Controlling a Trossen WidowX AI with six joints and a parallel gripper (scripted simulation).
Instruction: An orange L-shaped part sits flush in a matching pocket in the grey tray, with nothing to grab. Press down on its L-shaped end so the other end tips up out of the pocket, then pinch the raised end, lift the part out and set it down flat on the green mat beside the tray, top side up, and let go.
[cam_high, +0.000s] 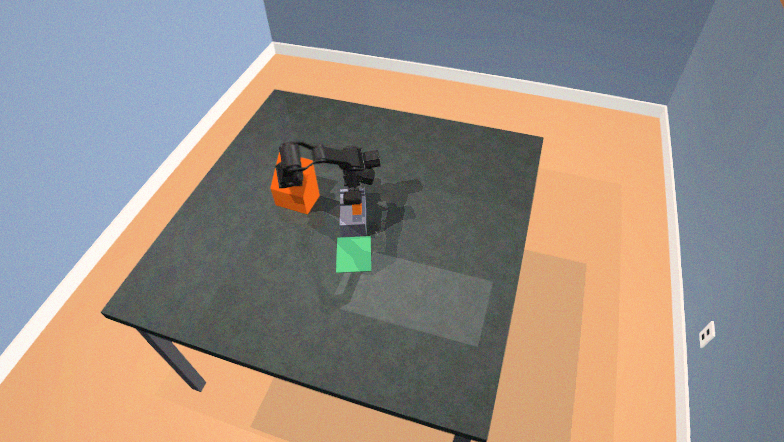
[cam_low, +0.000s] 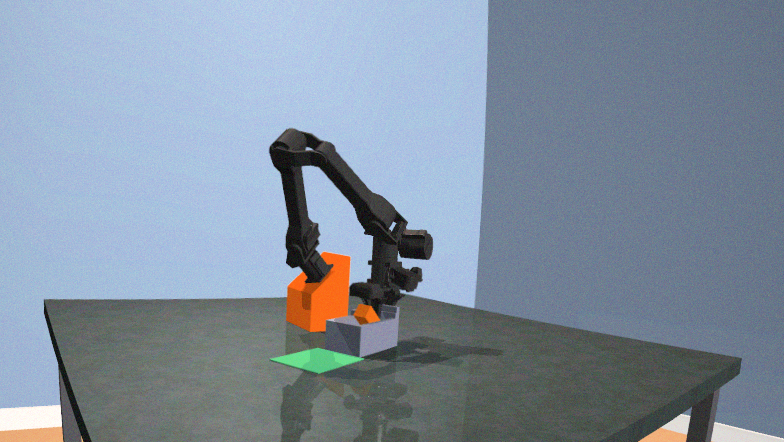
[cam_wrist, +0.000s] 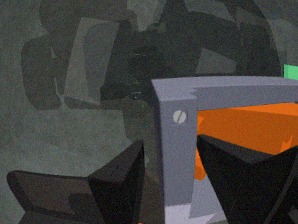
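Now: gripper tip 50 mm to the left of the orange L-shaped part and 10 mm short of it. Round my gripper tip: green mat (220 mm to the right, 60 mm below, 50 mm ahead).
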